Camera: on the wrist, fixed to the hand. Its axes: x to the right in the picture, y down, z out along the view.
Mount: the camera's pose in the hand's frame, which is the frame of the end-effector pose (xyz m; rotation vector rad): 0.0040 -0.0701 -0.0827 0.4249 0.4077 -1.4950
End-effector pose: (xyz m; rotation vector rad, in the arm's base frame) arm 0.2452 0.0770 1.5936 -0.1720 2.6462 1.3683
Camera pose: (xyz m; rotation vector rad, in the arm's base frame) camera 0.2463 -0.0310 1.5839 -1.9471 1.8812 0.2388
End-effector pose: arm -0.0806 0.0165 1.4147 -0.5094 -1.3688 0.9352
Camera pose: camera 0.0172 -0.0027 1.4576 0.6166 -0.7748 -0.1547
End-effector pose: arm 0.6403 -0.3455 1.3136 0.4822 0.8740 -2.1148
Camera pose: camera 0.5869 -0.2559 1.2838 -0.3256 -0.7105 2.2174
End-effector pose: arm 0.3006 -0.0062 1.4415 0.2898 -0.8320 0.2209
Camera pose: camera 0.3818 -0.0437 1.3801 1.1350 -0.0019 -0.9330
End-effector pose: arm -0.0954 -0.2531 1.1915 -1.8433 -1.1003 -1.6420
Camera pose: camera -0.2016 -0.2736 1.1993 0.1414 2.4251 1.8413
